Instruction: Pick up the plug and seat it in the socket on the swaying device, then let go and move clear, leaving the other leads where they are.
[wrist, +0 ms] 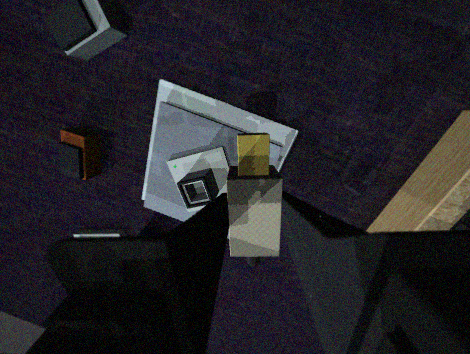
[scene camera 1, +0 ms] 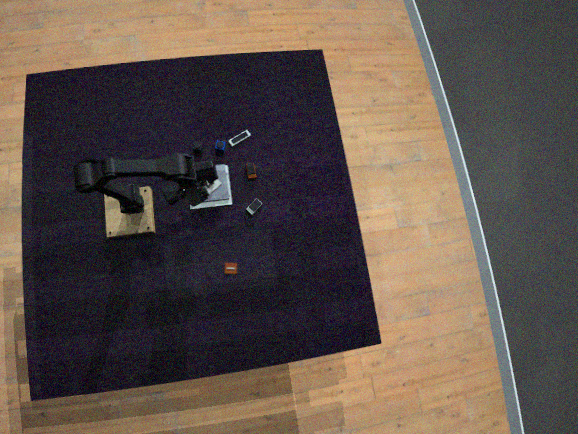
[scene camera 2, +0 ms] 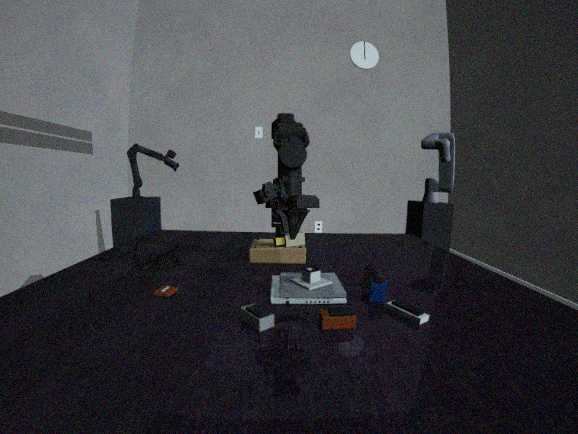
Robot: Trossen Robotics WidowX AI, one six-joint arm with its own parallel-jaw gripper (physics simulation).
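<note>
The plug (scene camera 2: 295, 240) (wrist: 254, 220) has a cream body and a yellow tip. My gripper (wrist: 253, 198) (scene camera 2: 294, 234) is shut on its body and holds it raised, tip toward the left in scene camera 2. The swaying device (scene camera 1: 225, 175) (scene camera 2: 280, 295) (wrist: 155, 135) is a pale base with a grey top slab. On it a white plate carries the square, black-rimmed socket (scene camera 2: 311, 274) (wrist: 196, 191), which is open and empty. In the wrist view the socket shows left of the plug, apart from it. In scene camera 1 the gripper partly covers the device, and plug and socket are hard to tell apart.
Around the device stand a grey box (scene camera 1: 254, 206) (scene camera 2: 265, 321), an orange box (scene camera 1: 251, 171) (scene camera 2: 338, 320), a white-rimmed box (scene camera 1: 239, 137) (scene camera 2: 407, 313) and a blue holder (scene camera 1: 220, 145) (scene camera 2: 378, 290). A flat orange piece (scene camera 1: 230, 268) (scene camera 2: 166, 290) lies farther off. The wooden arm base (scene camera 1: 117, 229) (scene camera 2: 277, 254) stands behind.
</note>
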